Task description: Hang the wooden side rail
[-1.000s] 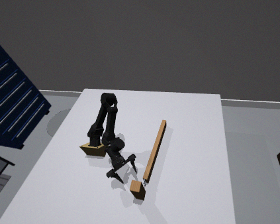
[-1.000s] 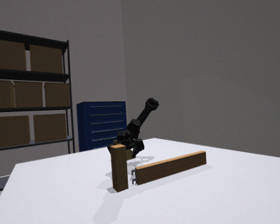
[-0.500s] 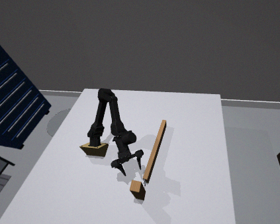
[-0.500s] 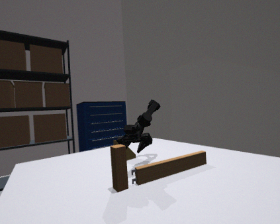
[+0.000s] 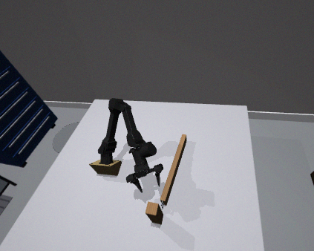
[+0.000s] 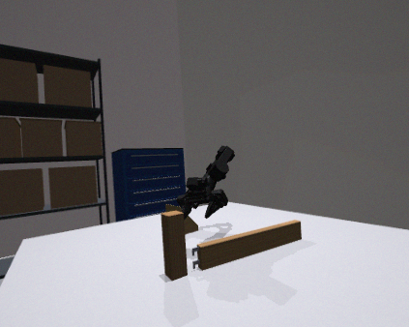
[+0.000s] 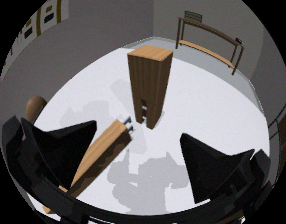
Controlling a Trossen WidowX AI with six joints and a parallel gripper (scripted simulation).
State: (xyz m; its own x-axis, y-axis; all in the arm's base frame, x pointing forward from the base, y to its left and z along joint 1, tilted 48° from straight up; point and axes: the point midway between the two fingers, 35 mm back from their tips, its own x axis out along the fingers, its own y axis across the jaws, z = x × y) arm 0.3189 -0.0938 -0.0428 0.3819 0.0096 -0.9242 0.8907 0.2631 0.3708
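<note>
Now: the headboard post 40 mm ahead of my gripper tip, 90 mm to the right of it and 60 mm below it.
</note>
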